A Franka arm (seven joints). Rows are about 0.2 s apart.
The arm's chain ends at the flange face. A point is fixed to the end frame.
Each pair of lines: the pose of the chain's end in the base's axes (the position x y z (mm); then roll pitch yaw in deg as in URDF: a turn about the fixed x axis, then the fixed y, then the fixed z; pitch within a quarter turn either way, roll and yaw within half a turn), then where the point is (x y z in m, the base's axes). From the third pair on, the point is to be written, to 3 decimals.
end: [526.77, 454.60, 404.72, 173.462, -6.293, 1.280]
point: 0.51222 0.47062 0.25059
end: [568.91, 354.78, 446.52, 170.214, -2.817, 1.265]
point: 0.54527 0.36198 0.29285
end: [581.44, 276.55, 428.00, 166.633, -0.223, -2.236]
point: 0.551 0.276 0.275
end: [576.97, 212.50, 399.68, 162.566, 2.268, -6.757]
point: 0.539 0.204 0.249
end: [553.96, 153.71, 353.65, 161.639, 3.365, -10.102]
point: 0.512 0.146 0.204
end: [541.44, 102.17, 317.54, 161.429, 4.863, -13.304]
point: 0.495 0.097 0.169
